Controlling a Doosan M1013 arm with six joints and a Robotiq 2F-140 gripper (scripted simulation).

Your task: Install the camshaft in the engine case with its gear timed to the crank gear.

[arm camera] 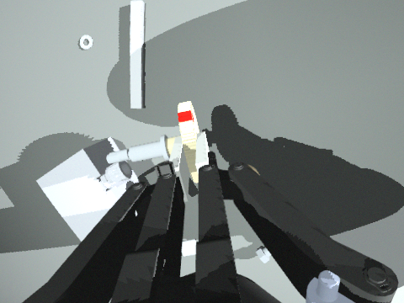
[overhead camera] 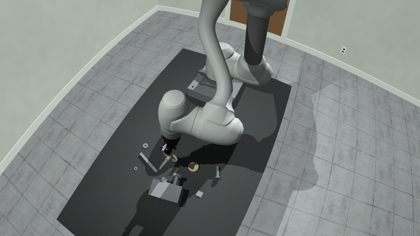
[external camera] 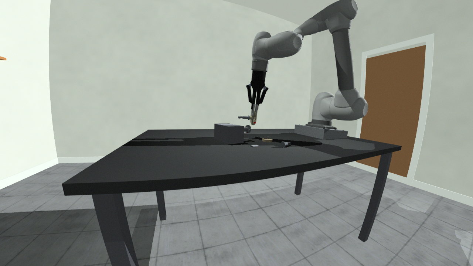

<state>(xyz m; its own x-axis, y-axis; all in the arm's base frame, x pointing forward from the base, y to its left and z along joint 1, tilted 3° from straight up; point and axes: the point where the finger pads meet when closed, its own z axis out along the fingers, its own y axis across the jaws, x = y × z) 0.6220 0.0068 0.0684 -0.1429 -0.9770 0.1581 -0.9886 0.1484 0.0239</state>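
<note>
My gripper is now 6 cm short of the small crank gear, 6 cm to the right of it and 10 cm above it. Also, from my hand: small grey block (9 cm ahead, 19 cm to the left, 16 cm below); grey bar (5 cm ahead, 13 cm to the right, 16 cm below); tan disc (4 cm behind, 10 cm to the left, 16 cm below).
</note>
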